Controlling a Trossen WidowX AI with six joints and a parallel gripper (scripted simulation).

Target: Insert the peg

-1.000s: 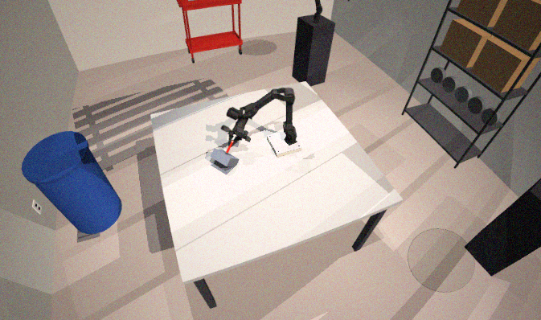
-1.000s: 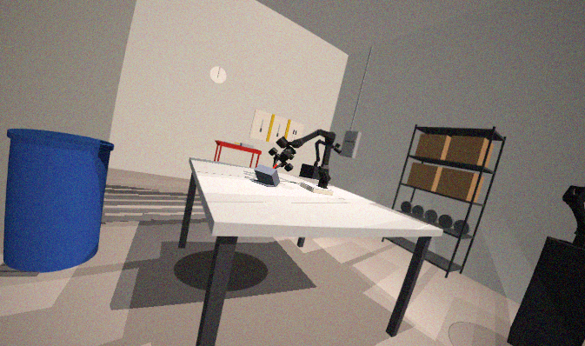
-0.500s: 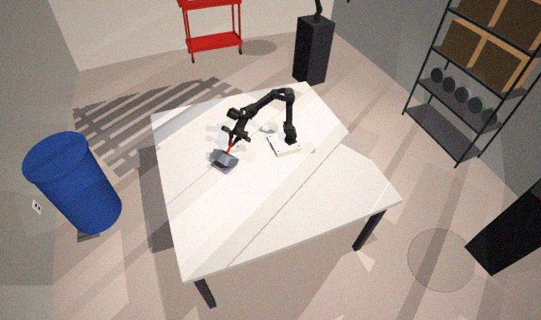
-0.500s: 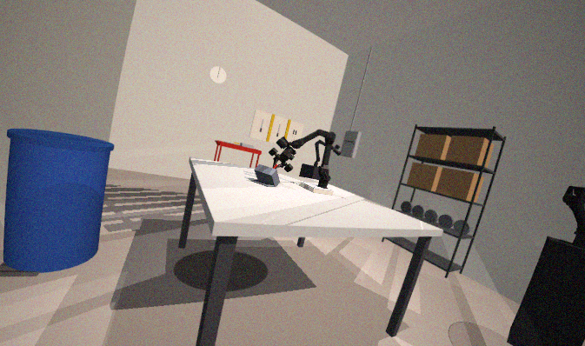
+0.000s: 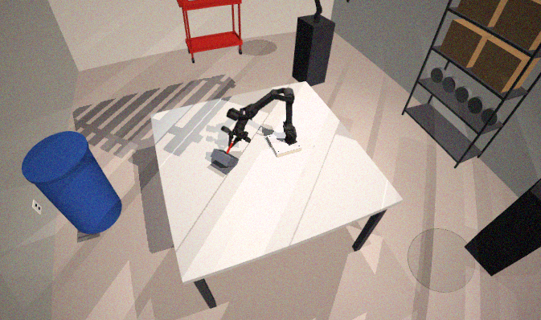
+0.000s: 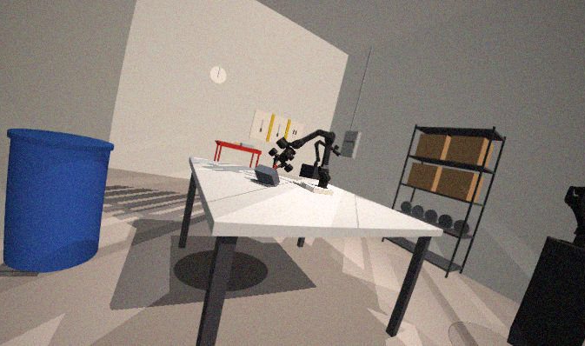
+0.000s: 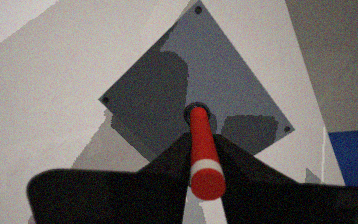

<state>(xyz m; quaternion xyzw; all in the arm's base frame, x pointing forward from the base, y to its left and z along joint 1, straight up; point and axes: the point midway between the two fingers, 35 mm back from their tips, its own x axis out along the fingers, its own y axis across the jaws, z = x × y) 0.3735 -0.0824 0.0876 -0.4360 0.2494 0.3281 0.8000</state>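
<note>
Right now my gripper tip is 5 cm short of the grey sloped panel, 2 cm to the right of it and 5 cm above it. From my gripper tip the other things lie so: red round peg: 1 cm behind, 1 cm above.
</note>
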